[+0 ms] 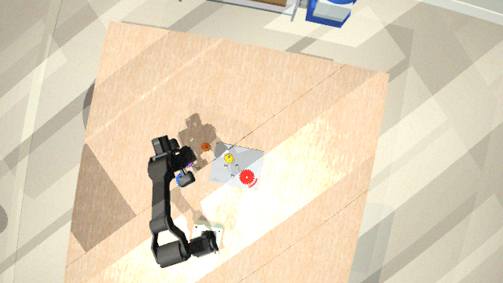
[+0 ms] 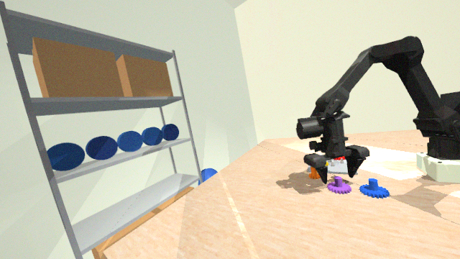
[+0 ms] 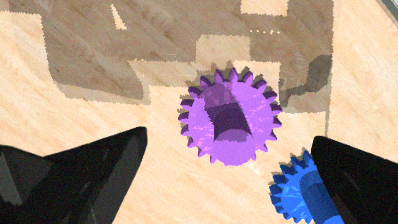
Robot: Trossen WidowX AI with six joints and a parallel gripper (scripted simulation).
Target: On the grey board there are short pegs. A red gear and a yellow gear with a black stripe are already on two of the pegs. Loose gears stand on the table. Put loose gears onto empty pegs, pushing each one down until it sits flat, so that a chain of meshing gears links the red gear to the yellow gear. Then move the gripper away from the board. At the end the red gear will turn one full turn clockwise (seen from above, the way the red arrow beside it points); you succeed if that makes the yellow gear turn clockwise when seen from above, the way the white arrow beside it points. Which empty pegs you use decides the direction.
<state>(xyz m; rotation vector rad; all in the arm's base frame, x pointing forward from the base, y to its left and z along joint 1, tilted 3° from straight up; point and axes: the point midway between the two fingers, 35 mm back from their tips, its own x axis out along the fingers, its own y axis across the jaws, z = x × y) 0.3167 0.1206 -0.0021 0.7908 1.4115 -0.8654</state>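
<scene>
Right now my gripper tip is 10 mm above the purple gear. Also, from my gripper tip: small yellow gear 190 mm to the right, 20 mm ahead, 10 mm below; then blue gear 90 mm behind, 10 mm to the left, 10 mm below; then orange gear 80 mm to the right, 60 mm ahead, 10 mm below.
</scene>
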